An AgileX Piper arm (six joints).
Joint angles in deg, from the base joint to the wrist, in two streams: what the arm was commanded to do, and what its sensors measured. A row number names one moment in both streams.
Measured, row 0: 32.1 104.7 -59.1 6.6 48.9 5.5
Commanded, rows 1 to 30: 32.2 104.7 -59.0 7.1 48.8 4.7; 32.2 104.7 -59.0 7.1 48.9 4.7; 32.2 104.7 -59.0 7.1 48.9 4.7; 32.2 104.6 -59.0 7.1 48.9 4.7; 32.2 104.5 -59.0 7.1 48.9 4.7; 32.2 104.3 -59.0 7.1 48.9 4.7; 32.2 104.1 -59.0 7.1 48.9 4.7; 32.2 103.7 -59.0 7.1 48.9 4.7; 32.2 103.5 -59.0 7.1 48.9 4.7; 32.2 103.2 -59.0 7.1 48.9 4.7; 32.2 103.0 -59.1 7.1 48.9 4.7; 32.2 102.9 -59.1 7.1 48.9 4.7; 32.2 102.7 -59.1 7.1 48.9 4.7; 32.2 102.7 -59.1 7.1 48.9 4.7; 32.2 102.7 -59.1 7.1 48.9 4.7; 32.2 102.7 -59.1 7.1 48.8 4.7; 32.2 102.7 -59.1 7.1 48.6 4.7; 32.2 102.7 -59.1 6.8 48.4 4.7; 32.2 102.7 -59.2 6.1 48.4 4.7; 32.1 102.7 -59.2 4.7 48.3 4.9; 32.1 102.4 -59.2 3.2 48.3 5.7; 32.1 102.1 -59.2 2.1 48.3 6.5; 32.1 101.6 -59.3 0.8 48.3 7.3; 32.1 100.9 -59.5 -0.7 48.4 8.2; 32.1 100.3 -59.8 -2.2 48.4 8.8; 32.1 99.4 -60.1 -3.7 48.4 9.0; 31.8 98.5 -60.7 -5.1 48.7 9.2; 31.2 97.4 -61.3 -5.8 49.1 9.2; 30.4 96.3 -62.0 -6.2 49.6 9.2; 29.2 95.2 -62.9 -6.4 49.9 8.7
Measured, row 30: 31.8 99.2 -60.6 -3.4 49.0 8.6
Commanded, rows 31 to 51: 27.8 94.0 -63.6 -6.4 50.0 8.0; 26.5 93.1 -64.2 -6.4 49.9 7.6; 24.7 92.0 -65.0 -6.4 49.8 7.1; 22.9 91.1 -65.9 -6.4 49.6 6.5; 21.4 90.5 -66.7 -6.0 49.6 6.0; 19.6 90.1 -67.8 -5.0 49.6 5.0; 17.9 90.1 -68.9 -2.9 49.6 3.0; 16.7 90.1 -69.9 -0.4 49.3 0.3; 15.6 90.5 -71.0 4.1 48.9 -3.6; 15.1 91.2 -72.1 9.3 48.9 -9.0; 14.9 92.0 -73.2 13.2 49.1 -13.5; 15.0 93.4 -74.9 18.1 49.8 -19.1; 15.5 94.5 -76.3 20.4 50.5 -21.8; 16.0 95.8 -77.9 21.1 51.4 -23.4; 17.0 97.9 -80.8 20.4 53.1 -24.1; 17.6 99.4 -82.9 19.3 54.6 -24.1; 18.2 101.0 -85.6 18.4 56.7 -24.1; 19.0 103.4 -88.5 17.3 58.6 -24.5; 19.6 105.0 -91.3 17.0 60.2 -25.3; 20.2 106.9 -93.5 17.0 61.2 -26.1; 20.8 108.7 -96.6 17.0 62.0 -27.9
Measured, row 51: 18.9 102.8 -87.6 18.2 57.3 -23.3
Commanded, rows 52 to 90: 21.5 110.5 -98.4 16.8 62.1 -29.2; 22.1 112.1 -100.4 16.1 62.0 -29.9; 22.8 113.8 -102.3 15.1 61.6 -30.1; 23.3 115.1 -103.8 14.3 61.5 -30.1; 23.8 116.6 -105.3 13.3 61.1 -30.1; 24.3 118.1 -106.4 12.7 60.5 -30.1; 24.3 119.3 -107.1 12.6 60.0 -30.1; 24.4 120.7 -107.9 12.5 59.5 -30.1; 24.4 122.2 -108.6 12.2 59.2 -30.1; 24.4 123.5 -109.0 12.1 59.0 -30.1; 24.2 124.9 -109.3 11.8 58.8 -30.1; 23.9 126.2 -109.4 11.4 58.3 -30.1; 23.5 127.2 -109.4 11.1 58.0 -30.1; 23.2 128.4 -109.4 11.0 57.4 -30.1; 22.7 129.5 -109.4 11.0 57.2 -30.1; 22.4 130.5 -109.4 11.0 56.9 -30.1; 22.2 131.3 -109.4 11.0 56.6 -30.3; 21.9 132.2 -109.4 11.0 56.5 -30.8; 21.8 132.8 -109.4 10.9 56.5 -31.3; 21.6 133.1 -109.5 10.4 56.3 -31.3; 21.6 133.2 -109.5 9.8 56.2 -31.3; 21.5 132.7 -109.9 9.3 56.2 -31.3; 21.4 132.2 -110.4 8.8 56.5 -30.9; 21.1 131.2 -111.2 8.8 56.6 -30.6; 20.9 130.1 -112.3 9.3 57.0 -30.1; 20.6 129.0 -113.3 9.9 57.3 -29.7; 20.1 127.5 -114.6 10.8 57.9 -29.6; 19.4 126.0 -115.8 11.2 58.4 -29.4; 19.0 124.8 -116.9 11.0 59.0 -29.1; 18.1 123.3 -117.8 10.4 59.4 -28.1; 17.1 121.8 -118.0 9.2 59.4 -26.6; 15.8 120.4 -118.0 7.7 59.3 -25.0; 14.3 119.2 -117.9 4.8 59.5 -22.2; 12.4 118.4 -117.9 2.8 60.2 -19.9; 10.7 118.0 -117.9 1.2 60.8 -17.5; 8.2 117.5 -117.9 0.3 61.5 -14.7; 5.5 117.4 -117.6 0.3 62.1 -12.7; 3.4 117.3 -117.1 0.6 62.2 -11.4; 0.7 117.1 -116.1 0.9 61.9 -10.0
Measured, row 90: 9.4 117.8 -117.8 3.3 60.5 -16.8
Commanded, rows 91 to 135: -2.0 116.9 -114.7 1.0 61.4 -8.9; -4.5 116.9 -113.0 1.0 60.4 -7.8; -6.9 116.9 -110.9 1.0 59.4 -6.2; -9.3 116.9 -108.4 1.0 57.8 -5.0; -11.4 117.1 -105.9 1.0 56.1 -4.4; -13.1 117.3 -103.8 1.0 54.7 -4.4; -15.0 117.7 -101.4 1.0 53.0 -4.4; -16.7 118.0 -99.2 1.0 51.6 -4.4; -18.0 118.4 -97.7 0.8 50.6 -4.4; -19.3 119.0 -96.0 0.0 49.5 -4.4; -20.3 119.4 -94.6 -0.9 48.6 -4.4; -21.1 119.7 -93.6 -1.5 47.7 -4.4; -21.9 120.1 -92.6 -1.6 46.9 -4.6; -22.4 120.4 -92.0 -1.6 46.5 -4.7; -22.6 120.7 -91.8 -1.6 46.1 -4.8; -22.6 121.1 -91.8 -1.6 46.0 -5.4; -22.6 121.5 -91.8 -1.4 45.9 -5.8; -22.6 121.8 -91.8 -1.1 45.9 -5.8; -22.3 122.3 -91.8 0.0 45.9 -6.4; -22.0 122.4 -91.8 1.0 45.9 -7.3; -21.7 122.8 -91.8 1.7 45.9 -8.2; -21.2 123.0 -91.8 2.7 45.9 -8.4; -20.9 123.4 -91.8 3.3 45.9 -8.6; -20.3 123.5 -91.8 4.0 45.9 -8.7; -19.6 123.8 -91.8 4.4 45.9 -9.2; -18.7 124.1 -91.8 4.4 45.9 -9.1; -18.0 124.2 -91.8 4.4 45.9 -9.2; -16.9 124.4 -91.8 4.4 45.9 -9.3; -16.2 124.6 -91.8 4.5 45.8 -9.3; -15.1 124.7 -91.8 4.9 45.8 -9.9; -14.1 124.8 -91.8 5.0 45.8 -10.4; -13.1 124.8 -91.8 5.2 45.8 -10.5; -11.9 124.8 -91.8 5.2 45.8 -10.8; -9.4 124.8 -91.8 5.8 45.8 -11.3; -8.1 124.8 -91.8 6.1 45.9 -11.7; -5.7 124.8 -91.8 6.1 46.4 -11.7; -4.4 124.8 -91.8 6.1 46.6 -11.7; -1.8 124.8 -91.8 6.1 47.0 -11.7; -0.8 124.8 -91.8 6.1 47.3 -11.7; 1.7 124.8 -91.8 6.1 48.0 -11.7; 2.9 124.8 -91.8 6.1 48.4 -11.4; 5.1 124.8 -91.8 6.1 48.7 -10.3; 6.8 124.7 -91.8 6.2 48.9 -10.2; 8.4 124.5 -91.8 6.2 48.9 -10.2; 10.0 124.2 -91.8 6.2 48.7 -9.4
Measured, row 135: 5.7 124.6 -91.8 4.0 47.0 -10.4
